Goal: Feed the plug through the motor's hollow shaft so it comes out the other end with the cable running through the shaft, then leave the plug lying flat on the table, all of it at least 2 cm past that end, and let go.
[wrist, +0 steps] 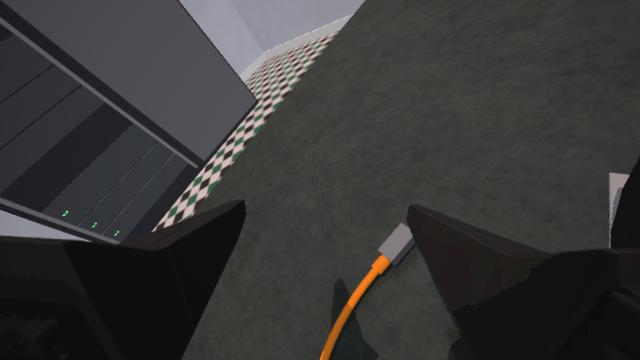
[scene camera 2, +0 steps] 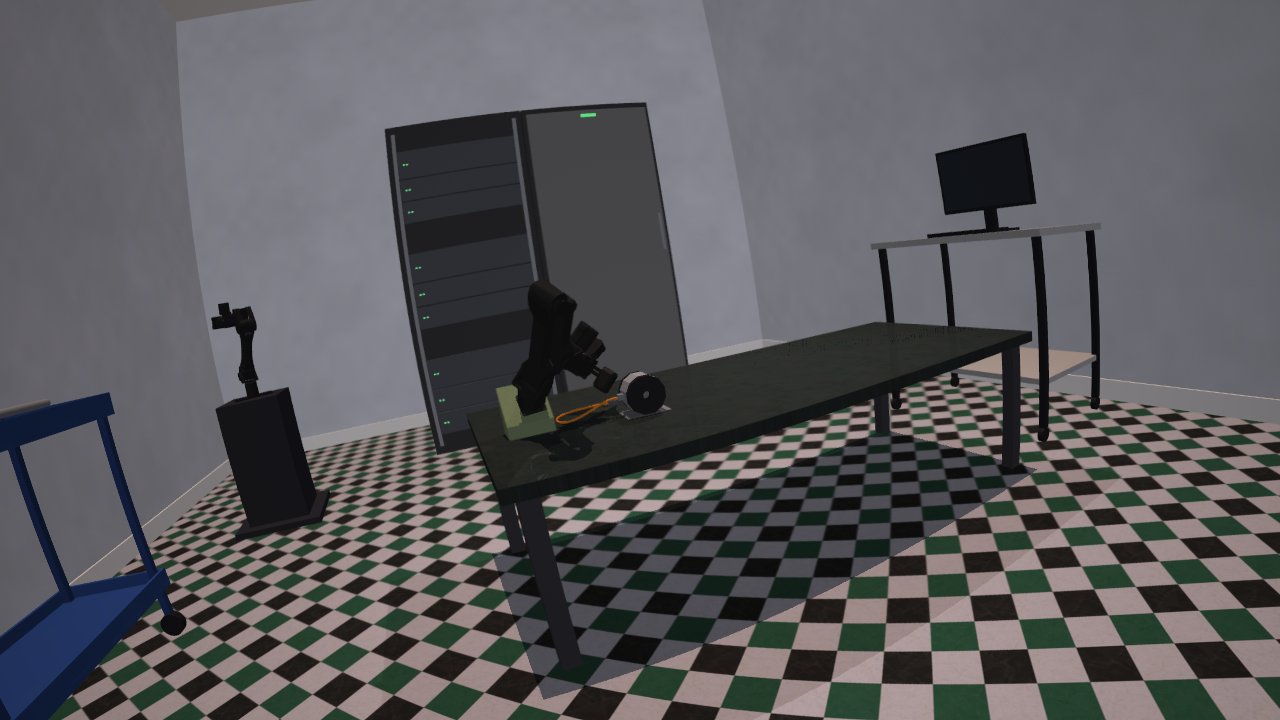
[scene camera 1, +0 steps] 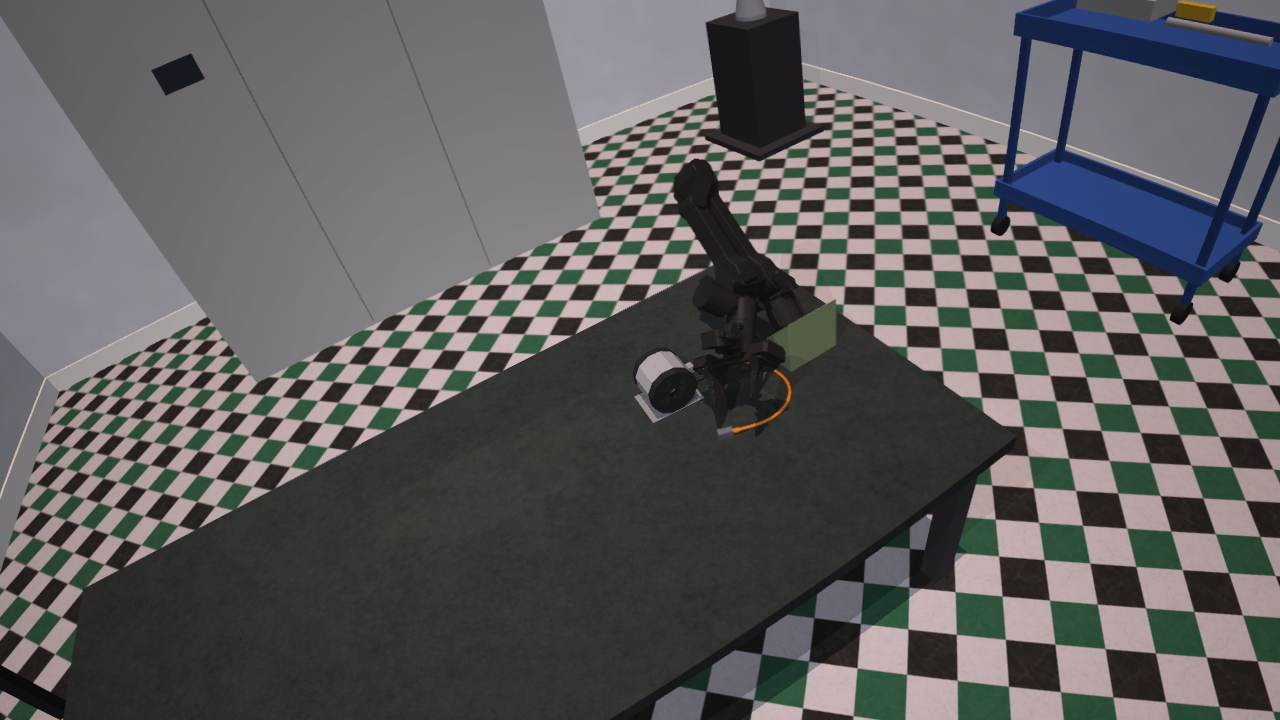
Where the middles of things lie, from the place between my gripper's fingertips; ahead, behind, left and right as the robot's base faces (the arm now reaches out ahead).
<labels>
I see the grey plug (wrist: 401, 240) 20 mm ahead of my hand, 20 mm to the right of it and 90 mm below it.
</labels>
